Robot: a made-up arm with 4 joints.
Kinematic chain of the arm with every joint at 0, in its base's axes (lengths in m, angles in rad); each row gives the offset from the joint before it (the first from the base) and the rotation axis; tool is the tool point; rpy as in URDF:
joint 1: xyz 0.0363 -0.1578 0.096 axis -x
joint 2: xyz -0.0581 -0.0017 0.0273 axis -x
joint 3: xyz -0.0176 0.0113 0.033 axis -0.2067 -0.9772 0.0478
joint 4: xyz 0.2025 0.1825 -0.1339 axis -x
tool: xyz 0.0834 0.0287 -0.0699 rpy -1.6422 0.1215 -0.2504
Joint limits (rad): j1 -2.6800..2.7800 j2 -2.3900..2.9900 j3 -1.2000..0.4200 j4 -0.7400..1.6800
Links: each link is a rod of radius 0.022 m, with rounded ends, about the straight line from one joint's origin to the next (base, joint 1, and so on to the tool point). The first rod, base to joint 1, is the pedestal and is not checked.
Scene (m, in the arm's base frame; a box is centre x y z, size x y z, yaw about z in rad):
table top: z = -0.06
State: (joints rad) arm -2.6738 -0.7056 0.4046 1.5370
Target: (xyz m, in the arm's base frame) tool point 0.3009 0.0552 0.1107
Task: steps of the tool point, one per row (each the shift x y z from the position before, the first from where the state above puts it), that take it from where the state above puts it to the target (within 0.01 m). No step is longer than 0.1 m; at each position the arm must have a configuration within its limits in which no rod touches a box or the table.
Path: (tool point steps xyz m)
1: 0.0059 -0.0037 0.0744
2: 0.0048 0.0313 0.0689
3: 0.0036 0.0607 0.0481
4: 0.0021 0.0781 0.0161
5: 0.0005 0.0798 -0.0209
6: -0.0011 0.0647 -0.0555
7: -0.0026 0.0356 -0.0806

